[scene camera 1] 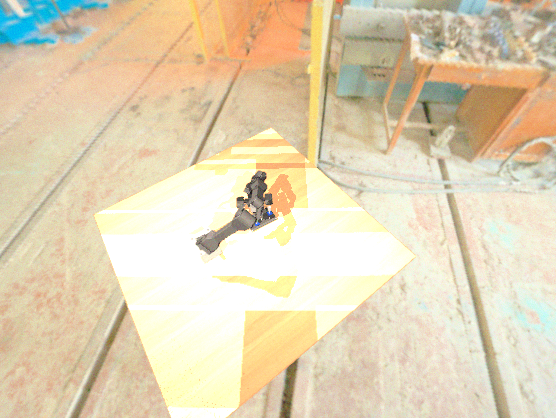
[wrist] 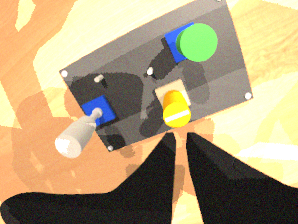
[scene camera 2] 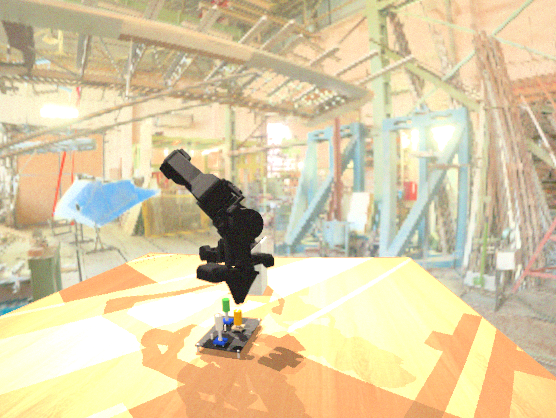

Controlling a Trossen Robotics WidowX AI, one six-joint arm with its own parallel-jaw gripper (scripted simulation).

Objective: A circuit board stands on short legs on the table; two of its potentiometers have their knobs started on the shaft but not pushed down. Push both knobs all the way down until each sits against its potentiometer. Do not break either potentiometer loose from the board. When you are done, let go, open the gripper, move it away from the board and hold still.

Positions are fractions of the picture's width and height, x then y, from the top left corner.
Labels:
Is my gripper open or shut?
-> Shut.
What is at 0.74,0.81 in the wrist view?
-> My gripper.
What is my gripper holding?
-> Nothing.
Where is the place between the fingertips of my gripper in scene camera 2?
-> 0.43,0.73

